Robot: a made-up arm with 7 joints. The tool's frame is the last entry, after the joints. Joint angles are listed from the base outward. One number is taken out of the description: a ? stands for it. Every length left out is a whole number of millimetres.
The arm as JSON. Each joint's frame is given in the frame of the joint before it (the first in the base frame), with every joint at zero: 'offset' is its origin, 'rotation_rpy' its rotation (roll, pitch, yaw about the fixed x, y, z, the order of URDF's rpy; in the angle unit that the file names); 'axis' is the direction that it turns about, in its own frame. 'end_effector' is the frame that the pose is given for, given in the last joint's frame.
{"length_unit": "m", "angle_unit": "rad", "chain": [
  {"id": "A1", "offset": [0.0, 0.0, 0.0], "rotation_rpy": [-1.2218, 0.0, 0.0], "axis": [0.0, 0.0, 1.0]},
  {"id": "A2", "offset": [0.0, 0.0, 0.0], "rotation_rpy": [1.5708, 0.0, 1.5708], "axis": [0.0, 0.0, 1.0]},
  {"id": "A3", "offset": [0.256, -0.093, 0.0], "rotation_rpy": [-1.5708, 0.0, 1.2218], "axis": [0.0, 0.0, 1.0]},
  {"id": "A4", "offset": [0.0, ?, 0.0], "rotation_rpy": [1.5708, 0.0, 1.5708], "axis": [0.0, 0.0, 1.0]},
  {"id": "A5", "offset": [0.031, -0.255, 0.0], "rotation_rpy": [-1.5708, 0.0, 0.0], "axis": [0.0, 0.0, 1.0]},
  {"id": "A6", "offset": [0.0, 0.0, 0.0], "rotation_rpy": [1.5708, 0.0, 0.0], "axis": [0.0, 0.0, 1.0]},
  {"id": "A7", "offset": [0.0, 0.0, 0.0], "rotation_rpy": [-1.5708, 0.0, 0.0], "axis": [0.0, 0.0, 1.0]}
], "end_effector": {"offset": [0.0, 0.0, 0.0], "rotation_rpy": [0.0, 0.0, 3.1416]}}
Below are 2 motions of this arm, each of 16 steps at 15 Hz.
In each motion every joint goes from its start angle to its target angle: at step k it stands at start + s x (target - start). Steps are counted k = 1, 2, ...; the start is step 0. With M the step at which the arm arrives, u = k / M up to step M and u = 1 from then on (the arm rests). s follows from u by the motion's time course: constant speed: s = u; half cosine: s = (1 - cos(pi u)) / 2; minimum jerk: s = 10 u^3 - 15 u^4 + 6 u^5.
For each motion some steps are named. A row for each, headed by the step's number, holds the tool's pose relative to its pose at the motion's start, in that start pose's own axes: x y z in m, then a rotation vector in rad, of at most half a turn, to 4 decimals.
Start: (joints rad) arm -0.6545 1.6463 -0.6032 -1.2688 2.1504 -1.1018 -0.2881
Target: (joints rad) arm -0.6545 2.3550 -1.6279 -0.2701 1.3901 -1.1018 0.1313
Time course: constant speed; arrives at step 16
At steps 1, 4, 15, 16:
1: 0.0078 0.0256 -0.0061 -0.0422 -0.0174 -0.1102
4: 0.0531 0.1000 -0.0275 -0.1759 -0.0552 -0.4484
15: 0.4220 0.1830 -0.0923 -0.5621 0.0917 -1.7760
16: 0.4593 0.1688 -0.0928 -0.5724 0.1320 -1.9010

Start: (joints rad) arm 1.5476 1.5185 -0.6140 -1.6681 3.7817 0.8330 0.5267
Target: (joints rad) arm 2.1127 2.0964 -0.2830 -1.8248 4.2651 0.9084 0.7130
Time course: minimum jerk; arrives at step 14
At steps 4, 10, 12, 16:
4: -0.0168 -0.0048 0.0178 -0.0390 -0.0323 0.0380
10: -0.0903 -0.0149 0.0377 -0.1364 -0.1917 0.2413
12: -0.0974 -0.0143 0.0311 -0.1403 -0.2209 0.2845
16: -0.0985 -0.0141 0.0296 -0.1407 -0.2267 0.2932

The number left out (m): -0.031
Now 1 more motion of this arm.
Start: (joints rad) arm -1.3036 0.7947 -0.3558 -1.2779 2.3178 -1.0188 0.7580
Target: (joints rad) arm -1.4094 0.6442 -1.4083 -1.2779 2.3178 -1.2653 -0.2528
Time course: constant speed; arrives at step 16
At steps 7, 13, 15, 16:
7: 0.0147 0.0883 0.0978 0.1605 0.2111 -0.6966
13: 0.0541 0.1316 0.1847 0.1786 0.4859 -1.2789
15: 0.0720 0.1391 0.2114 0.1534 0.5924 -1.4665
16: 0.0817 0.1415 0.2239 0.1340 0.6479 -1.5585

